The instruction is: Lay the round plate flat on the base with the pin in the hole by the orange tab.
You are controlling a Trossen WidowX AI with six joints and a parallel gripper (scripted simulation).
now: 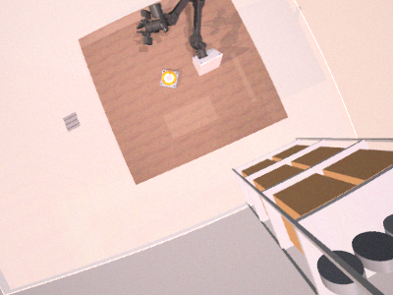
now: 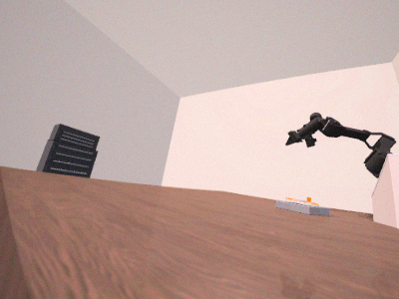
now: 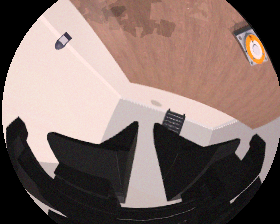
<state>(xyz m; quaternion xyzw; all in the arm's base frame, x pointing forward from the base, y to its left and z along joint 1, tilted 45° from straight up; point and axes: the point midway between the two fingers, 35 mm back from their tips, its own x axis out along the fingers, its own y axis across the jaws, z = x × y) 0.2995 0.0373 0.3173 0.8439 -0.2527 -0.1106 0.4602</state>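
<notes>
Now: gripper tip 290 mm above the base, 250 mm to the right of it and 80 mm past it.
</notes>
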